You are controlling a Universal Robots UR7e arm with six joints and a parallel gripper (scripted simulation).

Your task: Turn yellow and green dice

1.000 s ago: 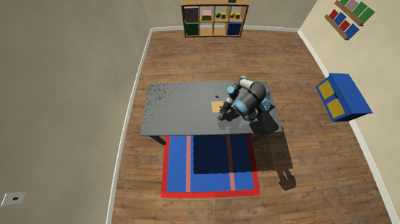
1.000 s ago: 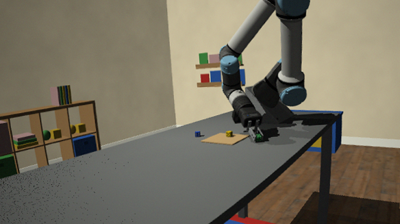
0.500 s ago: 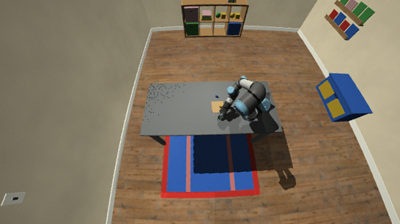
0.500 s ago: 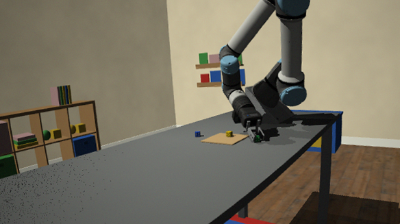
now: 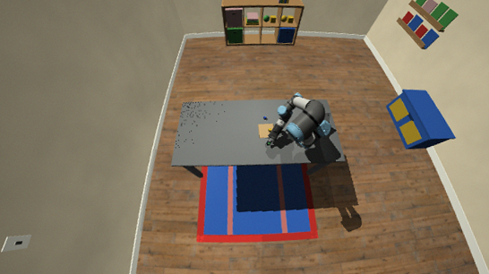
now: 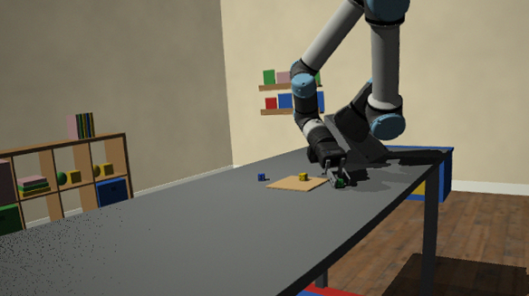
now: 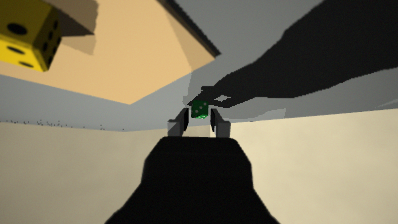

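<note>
Right now the green die is 10 mm below my hand. Also, from my hand: yellow die (30 mm behind, 130 mm to the right, 10 mm below); then tan mat (130 mm to the right, 20 mm below); then blue die (10 mm behind, 270 mm to the right, 10 mm below).
</note>
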